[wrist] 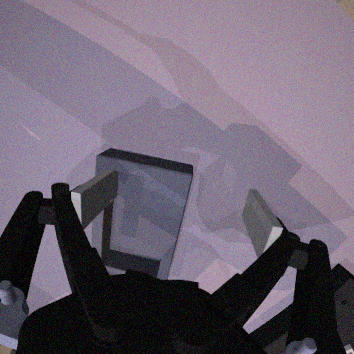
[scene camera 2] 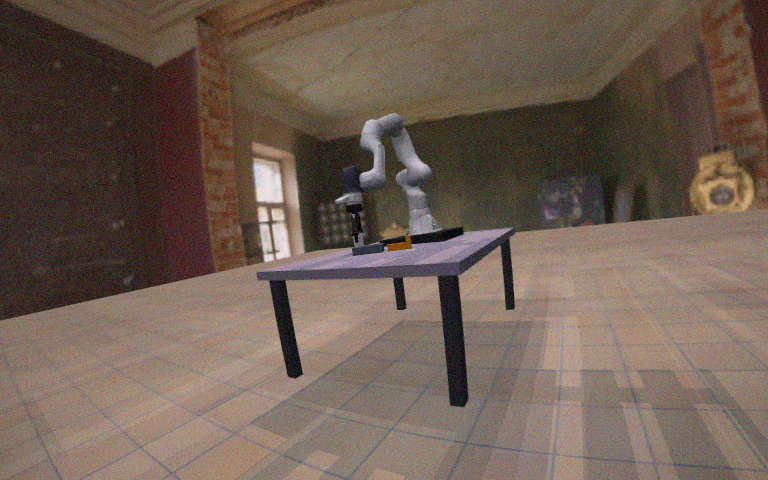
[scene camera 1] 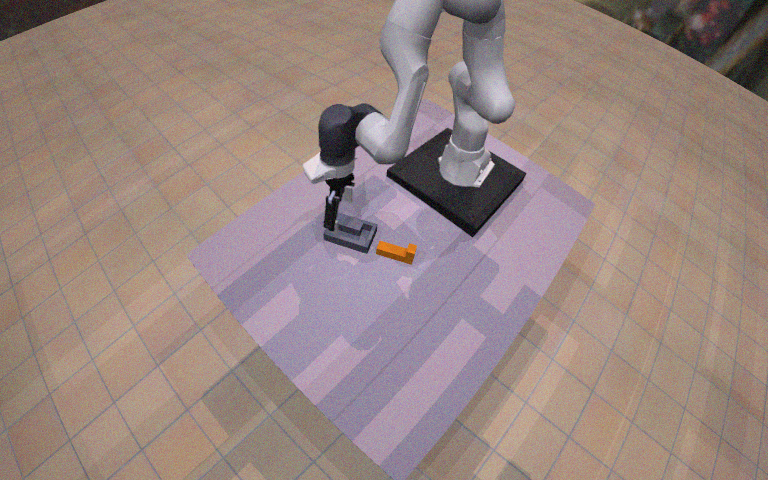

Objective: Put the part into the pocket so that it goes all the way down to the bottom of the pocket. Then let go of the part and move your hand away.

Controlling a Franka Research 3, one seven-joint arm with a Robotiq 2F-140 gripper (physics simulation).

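Note:
The orange part (scene camera 1: 393,250) (scene camera 2: 398,246), a bar with a raised end, lies on the table just beside the grey block, apart from the gripper. The grey block (scene camera 1: 346,242) (scene camera 2: 368,249) (wrist: 150,161) has a recessed pocket; dark inner faces show at its left and bottom in the wrist view. My gripper (scene camera 1: 339,212) (scene camera 2: 357,240) (wrist: 181,192) is open and empty, pointing down at the block. In the wrist view one finger overlaps the block's left side and hides some of the pocket; the other is off its right side. Exact fingertip height is hard to tell.
The black base plate (scene camera 1: 424,181) (scene camera 2: 453,232) with the arm's foot stands behind the block and the part. The purple table (scene camera 1: 396,339) (scene camera 2: 368,271) carries patchy shadows. Its edges drop to the tiled floor.

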